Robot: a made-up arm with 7 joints.
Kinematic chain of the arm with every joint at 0, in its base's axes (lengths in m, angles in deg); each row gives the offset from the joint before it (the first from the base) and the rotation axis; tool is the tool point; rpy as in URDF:
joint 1: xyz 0 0 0.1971 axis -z
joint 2: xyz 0 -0.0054 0.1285 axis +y
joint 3: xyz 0 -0.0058 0.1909 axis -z
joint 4: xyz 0 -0.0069 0.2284 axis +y
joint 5: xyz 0 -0.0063 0.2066 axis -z
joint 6: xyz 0 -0.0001 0.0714 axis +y
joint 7: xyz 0 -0.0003 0.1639 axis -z
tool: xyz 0 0 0 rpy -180 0 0
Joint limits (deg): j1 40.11..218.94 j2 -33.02..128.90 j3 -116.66..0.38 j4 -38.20..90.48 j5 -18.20..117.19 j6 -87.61..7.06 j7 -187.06..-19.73
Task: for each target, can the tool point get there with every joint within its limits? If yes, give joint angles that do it. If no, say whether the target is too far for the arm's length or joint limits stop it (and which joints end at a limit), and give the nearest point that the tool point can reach.
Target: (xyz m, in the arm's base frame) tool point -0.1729 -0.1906 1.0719
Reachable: yes | joints 147.13 30.59 -13.89 -18.06 78.33 -53.04 -128.48
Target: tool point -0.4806 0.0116 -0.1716
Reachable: yes | joints 201.24 110.28 -17.53 77.38 41.87 -52.36 -126.64
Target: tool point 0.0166 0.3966 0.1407
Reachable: no: joint limits stop it (at a limit: joint 1, joint 4, joint 6) | nearest point -0.1331 0.5143 -0.0083 | short by 0.242 m
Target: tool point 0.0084 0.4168 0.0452
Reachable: no: joint limits stop it (at a limit: joint 1, joint 2, joint 4, joint 6) | nearest point -0.1056 0.4858 -0.0571 | short by 0.168 m
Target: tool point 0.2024 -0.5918 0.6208
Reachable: yes | joints 102.04 63.31 -78.69 74.29 45.86 -59.23 -43.21
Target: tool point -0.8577 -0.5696 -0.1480
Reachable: no: too far | nearest point -0.6521 -0.4331 -0.0345 | short by 0.272 m
